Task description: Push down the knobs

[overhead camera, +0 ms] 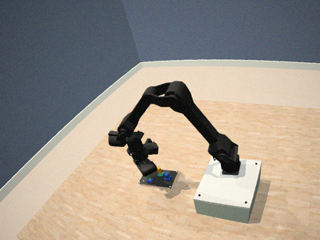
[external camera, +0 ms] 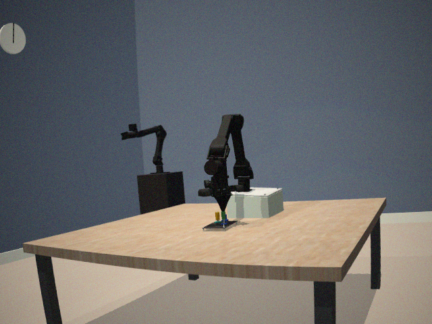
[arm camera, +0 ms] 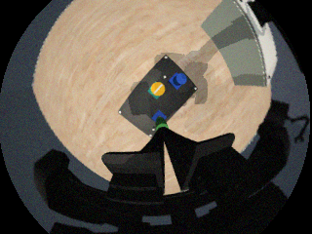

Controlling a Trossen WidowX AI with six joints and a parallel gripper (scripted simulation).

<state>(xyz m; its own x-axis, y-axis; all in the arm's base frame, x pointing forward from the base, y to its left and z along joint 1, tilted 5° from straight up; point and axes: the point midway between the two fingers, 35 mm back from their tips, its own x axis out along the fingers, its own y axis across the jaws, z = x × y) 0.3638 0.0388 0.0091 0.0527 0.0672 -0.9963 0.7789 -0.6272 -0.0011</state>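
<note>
Right now the green knob is 1 cm below my gripper tip. The rest, counted from my gripper tip: orange knob 4 cm to the right, 4 cm behind, 2 cm below.
</note>
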